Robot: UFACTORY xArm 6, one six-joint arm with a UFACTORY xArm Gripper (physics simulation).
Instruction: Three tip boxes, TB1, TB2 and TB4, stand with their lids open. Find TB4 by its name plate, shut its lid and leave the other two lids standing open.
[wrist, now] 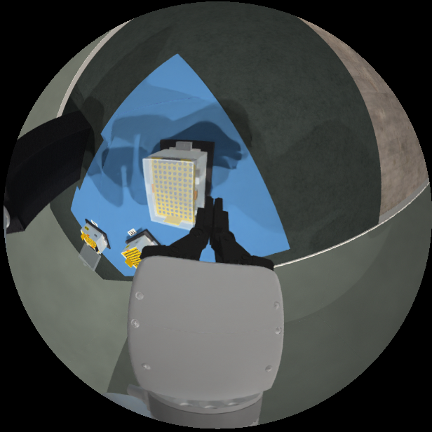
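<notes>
The nearest tip box (200, 172) stands upright on a black base. Its clear lid (148, 200) lies over the yellow tip rack (173, 192); whether it is fully seated cannot be told. No readable name plate shows on this box. A second tip box (100, 236) at the lower left has its clear lid (90, 259) open. A third tip box (139, 252) shows its yellow rack uncovered; its lid is hidden by the gripper's body. The small name plates (94, 223) (132, 232) near these two are too small to read. My gripper (211, 206) is shut and empty, beside the nearest box's lower right corner.
The boxes stand on a blue mat (250, 220) on a dark table top (300, 150). A black curved arm part (50, 165) is at the left edge. Pale floor lies beyond the table's edge at the bottom, and a brown surface (400, 150) is at the right.
</notes>
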